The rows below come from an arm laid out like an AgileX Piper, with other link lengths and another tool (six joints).
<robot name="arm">
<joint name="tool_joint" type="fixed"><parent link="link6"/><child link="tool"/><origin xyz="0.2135 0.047 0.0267" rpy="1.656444 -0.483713 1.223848"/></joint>
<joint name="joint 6" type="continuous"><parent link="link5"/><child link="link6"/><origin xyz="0.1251 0 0.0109"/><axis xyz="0.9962 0 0.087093"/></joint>
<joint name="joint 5" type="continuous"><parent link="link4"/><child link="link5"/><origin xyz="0 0 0"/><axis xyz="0 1 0"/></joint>
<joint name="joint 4" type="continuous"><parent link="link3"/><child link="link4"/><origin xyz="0.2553 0 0.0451"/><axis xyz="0.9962 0 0.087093"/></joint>
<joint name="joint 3" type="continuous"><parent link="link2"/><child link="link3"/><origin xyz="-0.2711 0 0.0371"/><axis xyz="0 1 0"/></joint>
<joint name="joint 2" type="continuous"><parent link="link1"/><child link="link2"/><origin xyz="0 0 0"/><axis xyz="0 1 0"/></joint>
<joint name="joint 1" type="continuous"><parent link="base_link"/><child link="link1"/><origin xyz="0 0 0.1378"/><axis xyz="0 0 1"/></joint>
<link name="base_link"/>
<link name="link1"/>
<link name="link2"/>
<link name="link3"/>
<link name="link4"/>
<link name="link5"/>
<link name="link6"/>
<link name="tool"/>
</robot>
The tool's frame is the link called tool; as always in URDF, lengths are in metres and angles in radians. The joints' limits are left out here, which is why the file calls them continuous.
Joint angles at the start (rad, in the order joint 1, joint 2, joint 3, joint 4, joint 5, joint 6):
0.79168, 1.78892, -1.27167, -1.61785, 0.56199, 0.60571
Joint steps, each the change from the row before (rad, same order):
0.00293, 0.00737, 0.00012, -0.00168, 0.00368, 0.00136
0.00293, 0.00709, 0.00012, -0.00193, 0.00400, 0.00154
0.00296, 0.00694, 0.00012, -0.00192, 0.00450, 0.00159
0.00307, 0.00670, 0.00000, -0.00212, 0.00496, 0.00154
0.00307, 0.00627, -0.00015, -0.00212, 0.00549, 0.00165
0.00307, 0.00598, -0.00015, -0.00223, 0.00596, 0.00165
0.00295, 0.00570, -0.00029, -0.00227, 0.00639, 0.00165
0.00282, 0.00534, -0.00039, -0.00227, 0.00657, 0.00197
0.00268, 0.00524, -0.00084, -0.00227, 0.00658, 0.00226
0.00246, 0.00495, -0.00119, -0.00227, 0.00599, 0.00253
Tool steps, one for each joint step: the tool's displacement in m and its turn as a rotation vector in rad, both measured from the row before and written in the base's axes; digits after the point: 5 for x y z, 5 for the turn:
-0.00032, 0.00060, -0.00397, -0.00611, 0.00319, -0.00015
-0.00029, 0.00050, -0.00373, -0.00600, 0.00271, -0.00038
-0.00025, 0.00034, -0.00359, -0.00599, 0.00240, -0.00080
-0.00021, 0.00028, -0.00330, -0.00604, 0.00180, -0.00097
-0.00014, 0.00014, -0.00290, -0.00567, 0.00118, -0.00146
-0.00008, -0.00001, -0.00265, -0.00567, 0.00068, -0.00181
0.00003, -0.00018, -0.00235, -0.00551, 0.00015, -0.00227
0.00010, -0.00027, -0.00204, -0.00494, -0.00023, -0.00264
0.00022, -0.00025, -0.00174, -0.00427, -0.00062, -0.00287
0.00028, -0.00011, -0.00143, -0.00339, -0.00084, -0.00264

